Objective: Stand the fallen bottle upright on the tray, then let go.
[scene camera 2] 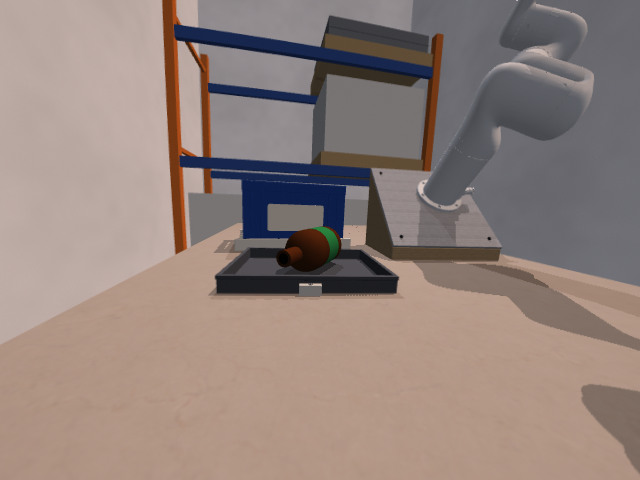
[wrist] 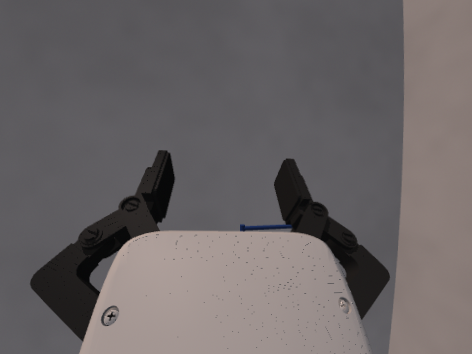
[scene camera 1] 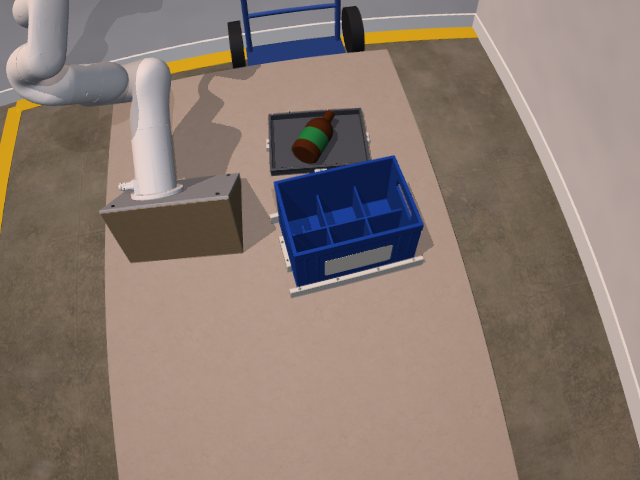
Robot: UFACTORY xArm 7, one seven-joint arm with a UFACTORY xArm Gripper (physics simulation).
Labels:
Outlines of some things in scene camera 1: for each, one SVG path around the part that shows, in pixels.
A dark grey tray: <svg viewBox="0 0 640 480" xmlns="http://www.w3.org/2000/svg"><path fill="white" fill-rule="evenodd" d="M362 109L329 109L335 114L330 122L333 127L333 136L315 163L305 163L299 160L292 151L292 145L306 124L311 119L322 118L327 110L268 114L271 176L313 173L315 169L331 169L369 161L370 155Z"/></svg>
A blue divided crate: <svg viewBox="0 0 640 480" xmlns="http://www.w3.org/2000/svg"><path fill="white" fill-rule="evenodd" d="M395 155L274 181L279 224L297 287L414 258L424 224Z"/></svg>

